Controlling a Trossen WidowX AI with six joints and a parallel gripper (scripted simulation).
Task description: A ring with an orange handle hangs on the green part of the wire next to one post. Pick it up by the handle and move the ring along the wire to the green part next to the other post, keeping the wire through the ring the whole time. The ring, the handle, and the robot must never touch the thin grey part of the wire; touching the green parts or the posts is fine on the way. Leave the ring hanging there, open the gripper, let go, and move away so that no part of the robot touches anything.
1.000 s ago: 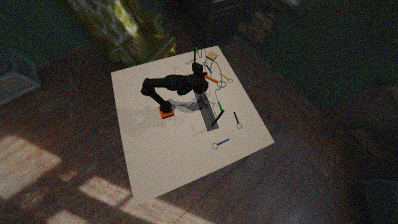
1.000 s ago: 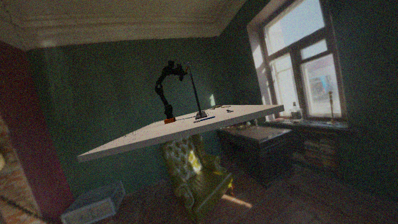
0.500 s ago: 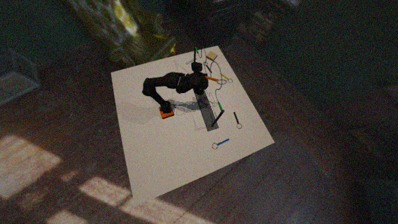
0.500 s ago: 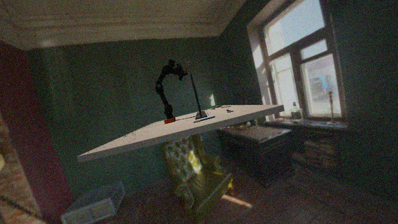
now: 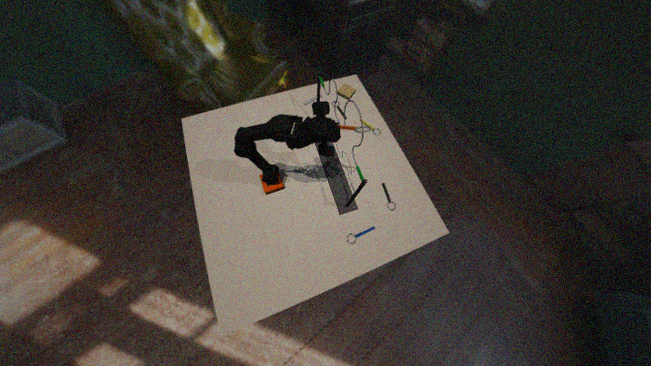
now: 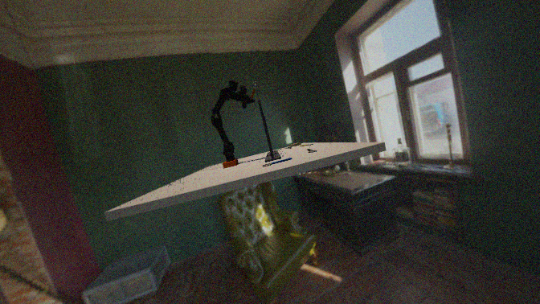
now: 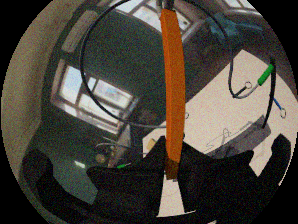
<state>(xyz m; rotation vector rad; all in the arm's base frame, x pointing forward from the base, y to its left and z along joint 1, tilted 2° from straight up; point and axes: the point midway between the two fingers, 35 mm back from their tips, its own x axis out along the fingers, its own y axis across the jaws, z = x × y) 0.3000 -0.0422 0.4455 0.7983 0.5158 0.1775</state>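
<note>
My gripper tip is 70 mm to the left of the ring with orange handle, 60 mm below it and 20 mm short of it. The rest, counted from my gripper tip: yellow-handled ring 470 mm below, 390 mm ahead, 240 mm to the left; then blue-handled ring 470 mm below, 400 mm to the right, 40 mm ahead; then black-handled ring 470 mm below, 290 mm ahead, 260 mm to the right.
</note>
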